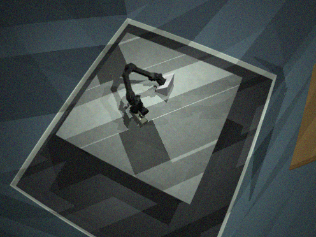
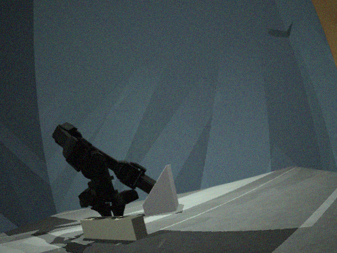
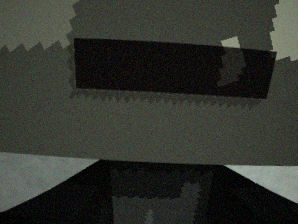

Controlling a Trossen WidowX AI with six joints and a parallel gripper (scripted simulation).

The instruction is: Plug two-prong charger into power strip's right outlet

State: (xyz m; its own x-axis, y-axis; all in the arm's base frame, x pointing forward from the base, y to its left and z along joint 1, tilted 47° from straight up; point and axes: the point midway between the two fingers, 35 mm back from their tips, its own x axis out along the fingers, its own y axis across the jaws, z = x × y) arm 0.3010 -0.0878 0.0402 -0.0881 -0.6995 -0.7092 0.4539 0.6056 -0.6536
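Now: the black two-prong charger 2 cm ahead of my gripper tip, 1 cm to the right of it and 1 cm above it.
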